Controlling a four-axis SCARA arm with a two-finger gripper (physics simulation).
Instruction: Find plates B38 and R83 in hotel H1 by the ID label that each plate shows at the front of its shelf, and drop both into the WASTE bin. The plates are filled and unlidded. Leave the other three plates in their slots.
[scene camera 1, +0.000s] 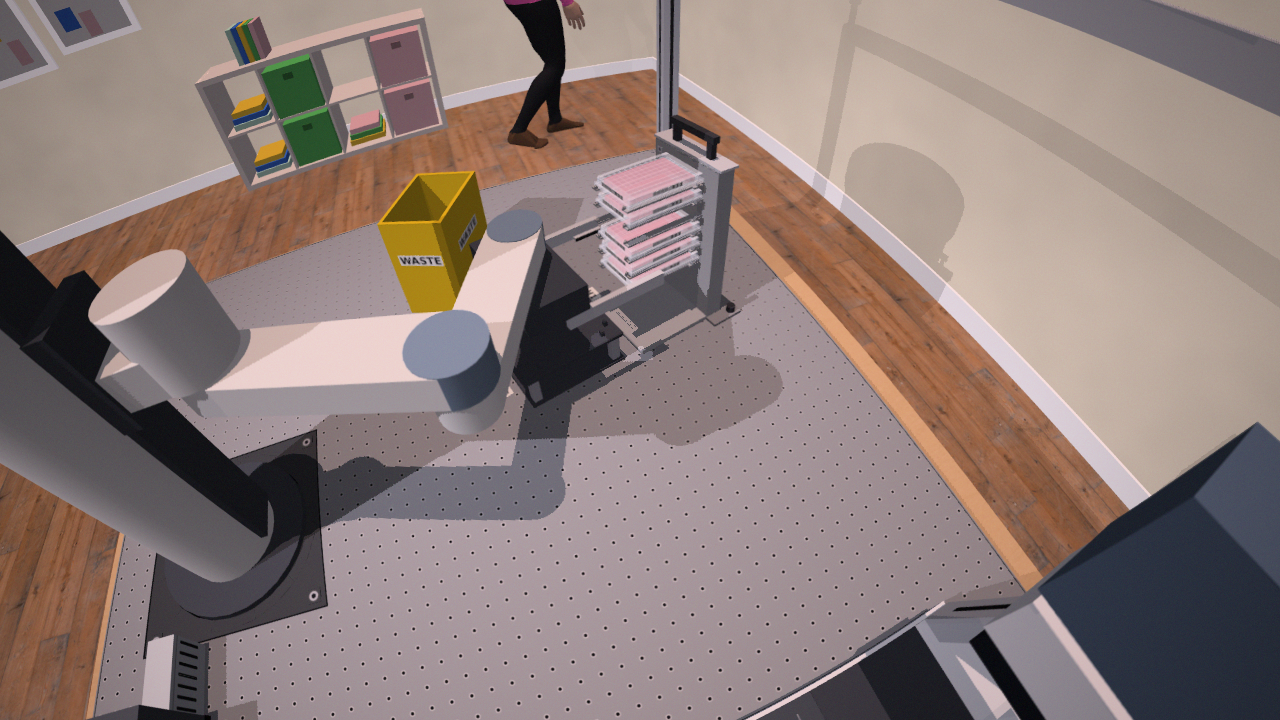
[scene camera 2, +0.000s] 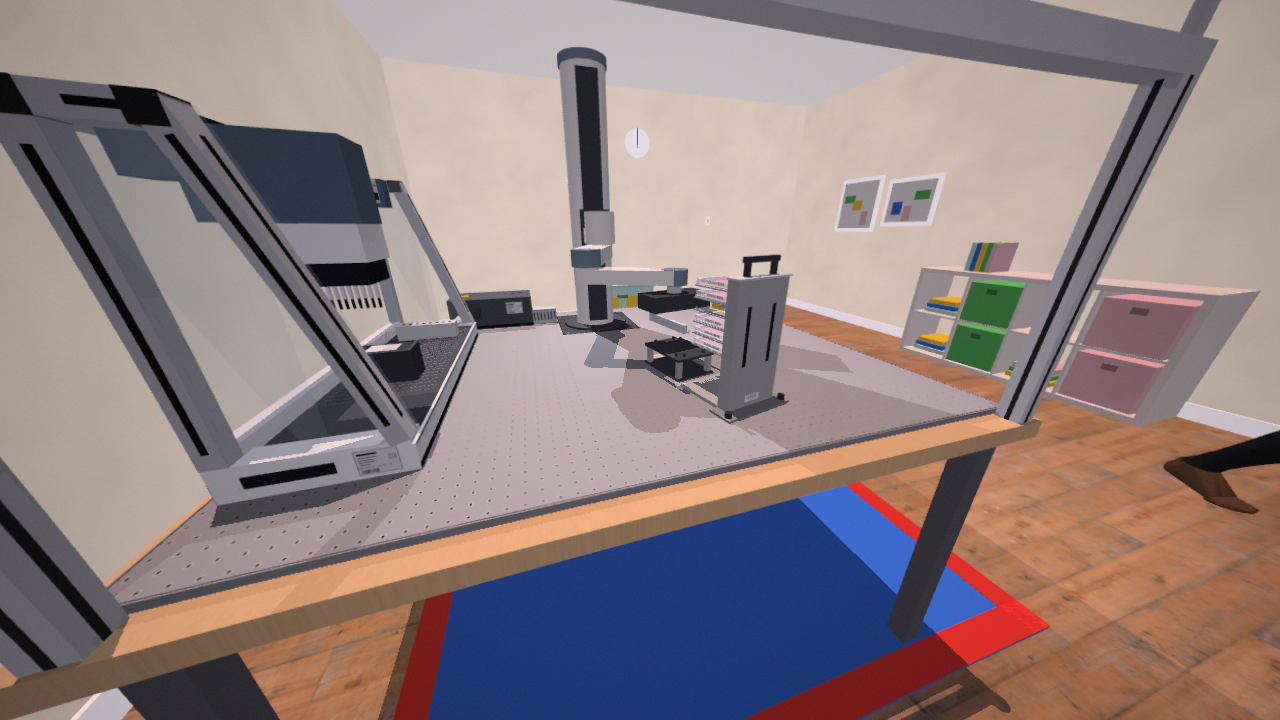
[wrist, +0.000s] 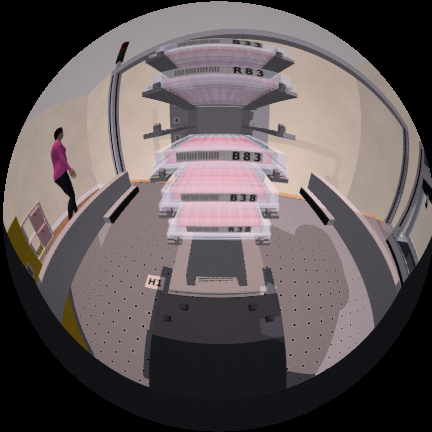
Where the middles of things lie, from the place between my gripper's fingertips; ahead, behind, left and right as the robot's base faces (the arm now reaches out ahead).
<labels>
My hand is 820 mm past the dark box (scene camera 2: 494, 303), 560 mm to the left of it and 100 mm above it.
</labels>
